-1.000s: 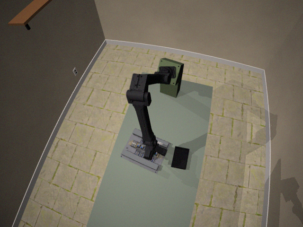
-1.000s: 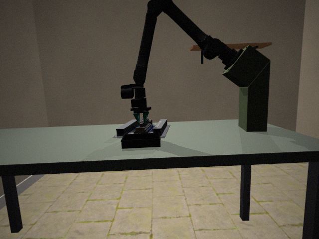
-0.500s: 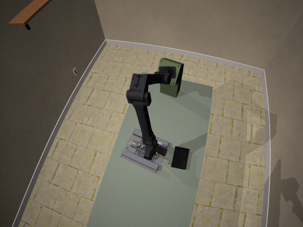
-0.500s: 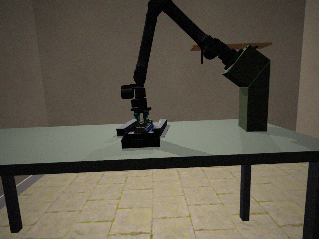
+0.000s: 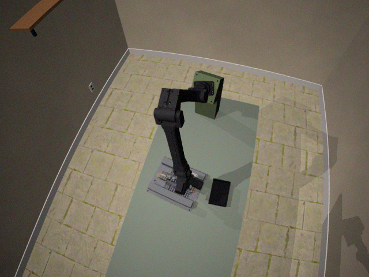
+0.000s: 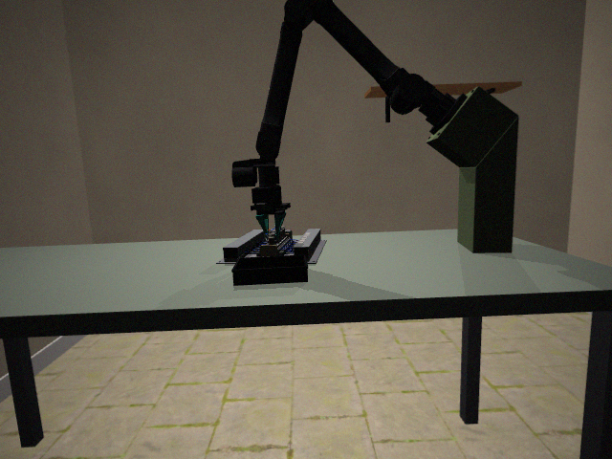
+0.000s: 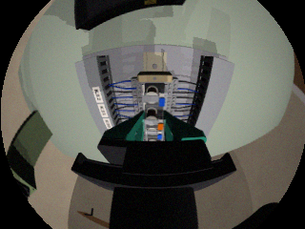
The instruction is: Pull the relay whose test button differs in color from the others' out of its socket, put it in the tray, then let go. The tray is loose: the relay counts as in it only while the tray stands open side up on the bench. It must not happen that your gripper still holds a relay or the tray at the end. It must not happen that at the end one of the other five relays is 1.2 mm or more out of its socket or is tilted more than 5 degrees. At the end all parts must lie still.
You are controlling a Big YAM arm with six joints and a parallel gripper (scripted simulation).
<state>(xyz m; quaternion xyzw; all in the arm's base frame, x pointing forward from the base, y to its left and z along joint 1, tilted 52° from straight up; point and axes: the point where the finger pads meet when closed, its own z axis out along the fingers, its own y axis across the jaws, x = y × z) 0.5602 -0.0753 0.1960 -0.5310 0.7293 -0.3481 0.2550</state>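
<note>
Right now my hand is 210 mm to the right of the black tray, 60 mm short of it and 40 mm above it. Round my hand: grey socket panel (60 mm to the right, 60 mm below, 30 mm behind).
</note>
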